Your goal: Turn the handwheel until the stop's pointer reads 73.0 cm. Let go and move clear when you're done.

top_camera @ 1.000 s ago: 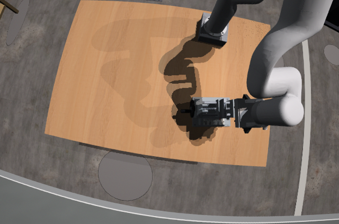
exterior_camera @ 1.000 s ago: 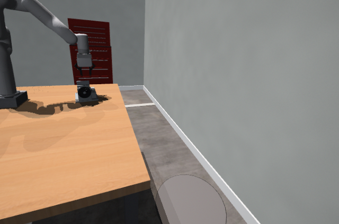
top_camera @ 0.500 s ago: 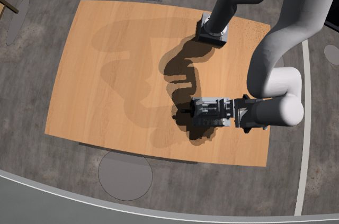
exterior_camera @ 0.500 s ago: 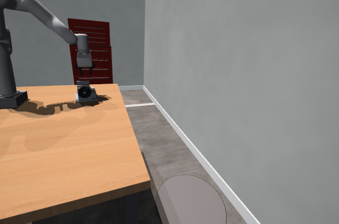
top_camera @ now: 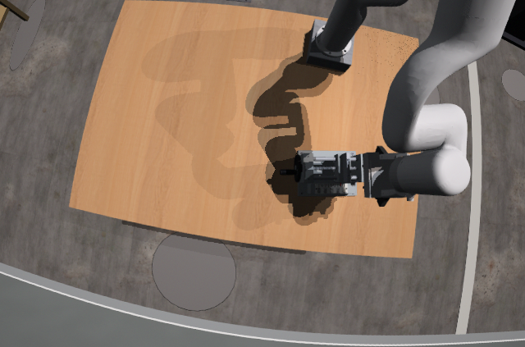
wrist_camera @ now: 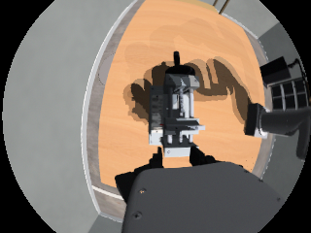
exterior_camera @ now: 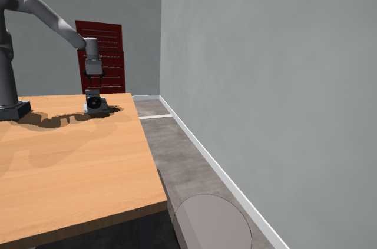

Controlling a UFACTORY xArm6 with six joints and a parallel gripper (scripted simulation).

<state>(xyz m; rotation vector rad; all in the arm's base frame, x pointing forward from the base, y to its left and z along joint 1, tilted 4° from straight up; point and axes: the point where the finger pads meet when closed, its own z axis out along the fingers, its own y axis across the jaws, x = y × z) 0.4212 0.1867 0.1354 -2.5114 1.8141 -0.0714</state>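
My gripper is now 190 mm to the left of the black handwheel, 80 mm above it and 50 mm short of it. The rest, counted from my hand: stop: 80 mm below, 50 mm to the right.
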